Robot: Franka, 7 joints.
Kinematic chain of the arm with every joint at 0, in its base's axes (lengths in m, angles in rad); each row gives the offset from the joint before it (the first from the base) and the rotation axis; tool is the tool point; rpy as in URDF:
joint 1: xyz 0 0 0.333 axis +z
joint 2: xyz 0 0 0 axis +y
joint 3: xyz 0 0 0.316 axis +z
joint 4: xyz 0.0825 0 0 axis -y
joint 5: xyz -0.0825 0 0.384 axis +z
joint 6: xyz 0 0 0 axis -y
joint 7: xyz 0.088 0 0 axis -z
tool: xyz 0 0 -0.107 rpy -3.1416 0 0
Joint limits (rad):
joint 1: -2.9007..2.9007
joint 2: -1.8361..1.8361
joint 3: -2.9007..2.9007
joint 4: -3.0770..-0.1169
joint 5: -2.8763..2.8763
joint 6: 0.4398..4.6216
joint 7: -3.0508..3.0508
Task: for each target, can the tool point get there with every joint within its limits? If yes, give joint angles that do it. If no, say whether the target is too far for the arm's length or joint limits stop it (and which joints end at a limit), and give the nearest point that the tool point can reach.
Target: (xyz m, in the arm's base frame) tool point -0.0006 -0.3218 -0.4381
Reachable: no: joint limits stop it (at a limit: joint 2) | nearest point -0.0006 -0.3168 -0.3597 | short by 0.079 m
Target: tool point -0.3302 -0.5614 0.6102
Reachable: yes | joints -1.0970 1.1977 -1.9357 -1.4091 -2.1741 3.1588 -0.3893
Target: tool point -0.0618 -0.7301 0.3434
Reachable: yes | joints -1.1371 1.0774 -1.1740 -1.1717 1.6135 1.2473 1.2159
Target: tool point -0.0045 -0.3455 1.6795
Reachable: no: too far | nearest point -0.0028 -0.2132 1.1640 | short by 0.532 m
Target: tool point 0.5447 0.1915 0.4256
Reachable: yes | joints -0.9090 0.3202 1.2027 -2.0303 1.2265 1.9621 1.8422
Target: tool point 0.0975 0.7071 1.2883
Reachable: no: too far | nearest point 0.0701 0.5087 1.0202 | short by 0.335 m
